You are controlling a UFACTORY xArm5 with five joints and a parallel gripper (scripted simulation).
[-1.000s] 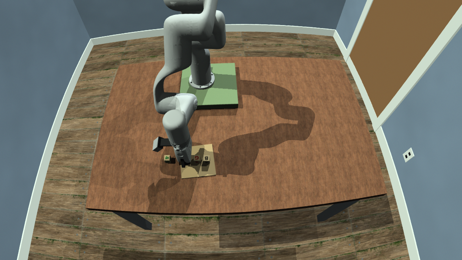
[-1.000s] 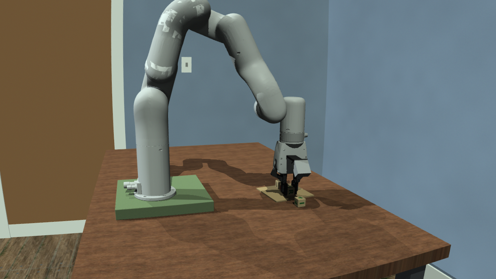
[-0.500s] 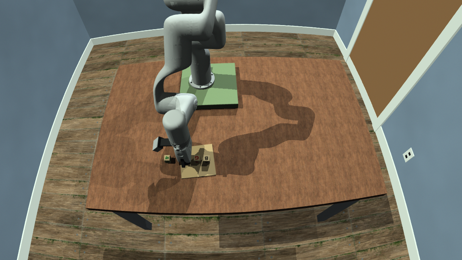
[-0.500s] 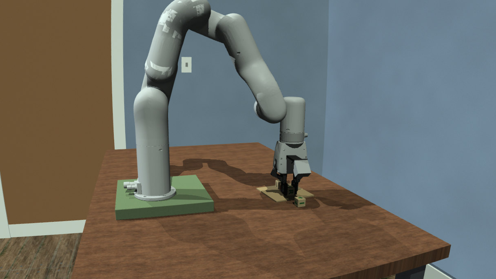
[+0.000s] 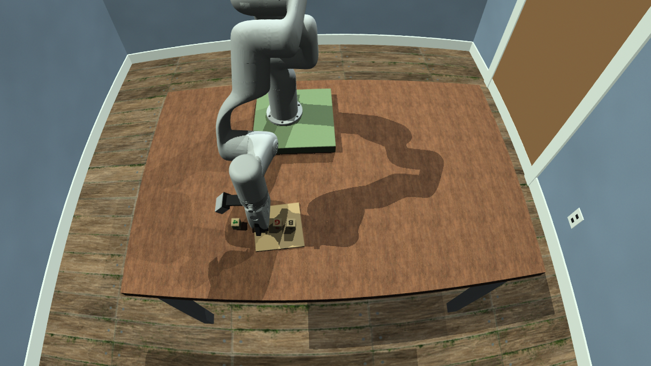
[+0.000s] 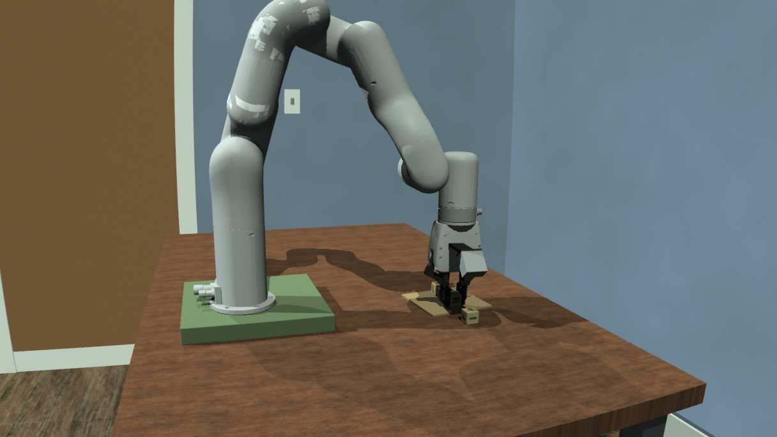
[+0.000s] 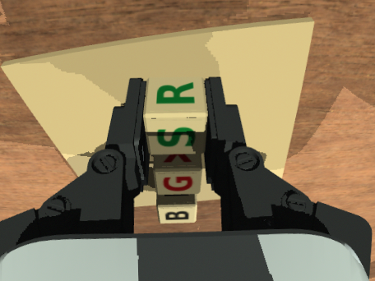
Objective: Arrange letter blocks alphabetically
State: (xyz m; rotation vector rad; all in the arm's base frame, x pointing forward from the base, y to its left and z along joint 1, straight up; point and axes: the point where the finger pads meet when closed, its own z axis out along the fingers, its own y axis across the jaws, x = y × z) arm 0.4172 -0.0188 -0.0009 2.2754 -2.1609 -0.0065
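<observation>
My gripper is now 4 cm to the right of the tan mat and 3 cm above it. The rest, counted from my hand: cream block (8 cm to the right, 2 cm below).
</observation>
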